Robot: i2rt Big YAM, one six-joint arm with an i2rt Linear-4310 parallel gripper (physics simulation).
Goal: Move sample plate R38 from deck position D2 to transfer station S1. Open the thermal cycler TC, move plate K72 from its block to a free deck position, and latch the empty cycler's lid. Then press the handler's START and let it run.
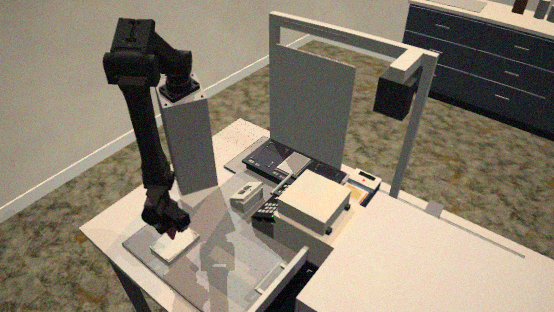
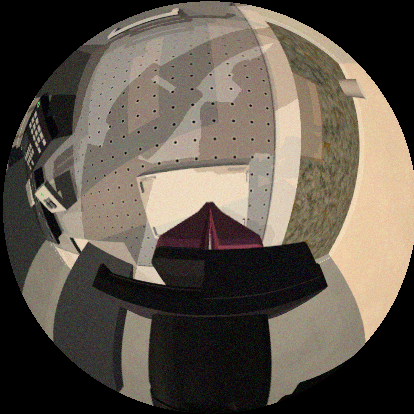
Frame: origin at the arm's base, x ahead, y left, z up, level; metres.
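Seen in the pictures: gripper, fingertip midpoint: (image 1: 172,238) (image 2: 209,207); arm's base, origin of the base link: (image 1: 179,89).
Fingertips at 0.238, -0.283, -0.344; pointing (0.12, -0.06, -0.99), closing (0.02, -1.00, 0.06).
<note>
Offsets run from my fingertips to a thing's top centre, as dx, dy, dz. "spot": to the spot under its first point. Level surfaces: height alone.
My gripper (image 1: 171,233) (image 2: 209,207) is shut and empty, its dark red fingertips together. It points down over a flat white pad {spot: +0.000, -0.011, -0.046} (image 1: 172,249) (image 2: 175,192) with corner brackets, at the left of the perforated board; whether the tips touch it cannot be told. No plate shows on the pad's visible part. A white boxy unit with a thick closed lid {spot: +0.306, +0.347, +0.134} (image 1: 314,197) and a black keypad {spot: +0.159, +0.285, +0.020} (image 1: 266,210) (image 2: 37,127) looks like the thermal cycler. A pale flat piece {+0.057, +0.564, -0.004} (image 1: 294,164) lies on the black deck {dz -0.020} (image 1: 265,154) at the back. Labels R38, K72 and D2 are unreadable.
A small white box {+0.021, +0.328, +0.015} (image 1: 246,196) (image 2: 48,198) stands before the keypad. A pale bar-handled panel {spot: +0.372, +0.139, +0.010} (image 1: 287,275) stands at the board's right edge, beside a large white cabinet (image 1: 425,250). A grey upright panel (image 1: 310,105) and a frame with a hanging black box {spot: +0.419, +0.533, +0.456} (image 1: 395,97) stand behind.
</note>
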